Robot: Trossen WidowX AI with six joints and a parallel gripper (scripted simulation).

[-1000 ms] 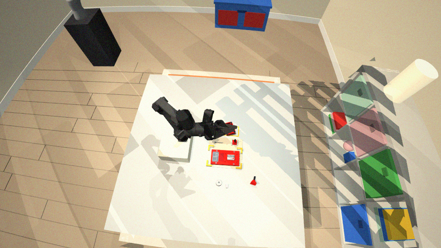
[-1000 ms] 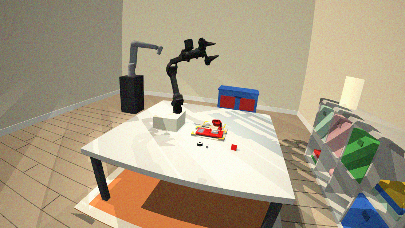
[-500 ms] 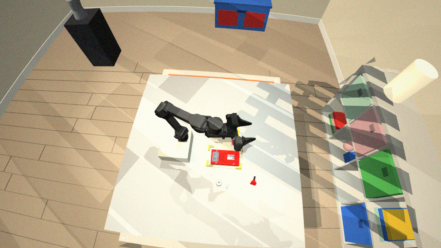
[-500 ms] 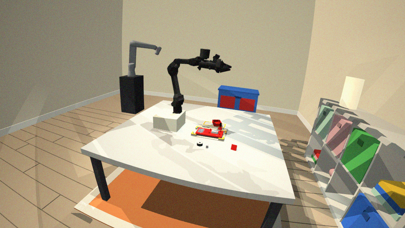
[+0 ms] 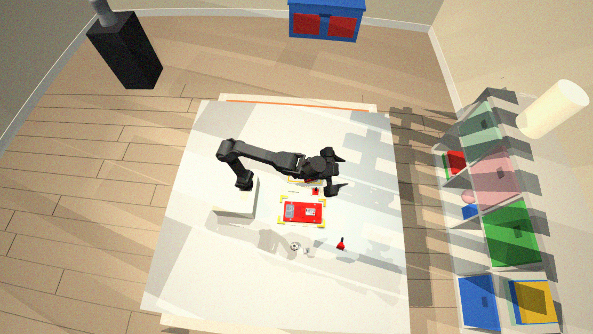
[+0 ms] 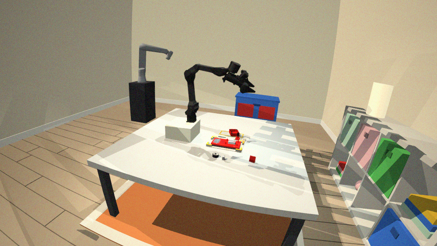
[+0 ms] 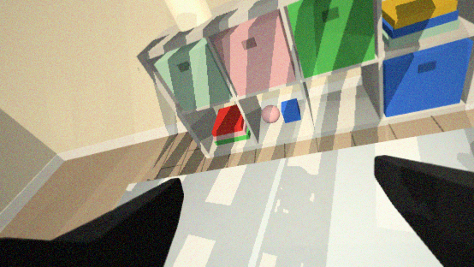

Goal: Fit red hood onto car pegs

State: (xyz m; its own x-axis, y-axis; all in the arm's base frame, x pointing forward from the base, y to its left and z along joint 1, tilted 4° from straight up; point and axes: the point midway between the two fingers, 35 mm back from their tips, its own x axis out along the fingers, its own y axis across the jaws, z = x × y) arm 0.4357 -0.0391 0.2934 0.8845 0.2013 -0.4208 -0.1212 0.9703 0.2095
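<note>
Right now the red hood is 13 cm behind my gripper tip, 18 cm to the left of it and 40 cm below it. The rest, counted from my gripper tip: grey engine block 11 cm behind, 5 cm to the right, 39 cm below.
</note>
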